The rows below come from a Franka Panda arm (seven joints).
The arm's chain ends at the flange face. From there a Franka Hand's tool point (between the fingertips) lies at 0.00 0.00 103.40 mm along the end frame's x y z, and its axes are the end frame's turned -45 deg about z.
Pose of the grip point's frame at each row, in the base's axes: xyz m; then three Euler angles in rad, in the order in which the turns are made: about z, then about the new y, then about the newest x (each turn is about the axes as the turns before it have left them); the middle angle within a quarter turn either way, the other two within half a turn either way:
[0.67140, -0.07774, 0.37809, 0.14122, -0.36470, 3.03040]
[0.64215, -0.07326, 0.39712, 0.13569, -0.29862, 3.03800]
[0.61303, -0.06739, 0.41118, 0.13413, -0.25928, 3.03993]
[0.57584, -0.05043, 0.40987, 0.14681, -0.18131, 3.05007]
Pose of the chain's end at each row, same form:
[0.63350, -0.07154, 0.47409, -0.69664, -0.33155, -2.95124]
[0.61072, -0.06676, 0.49541, -0.68580, -0.28162, -2.99728]
[0.58549, -0.06052, 0.51061, -0.67931, -0.25336, -3.02572]
[0.55609, -0.04380, 0.51115, -0.65320, -0.19225, -3.07641]

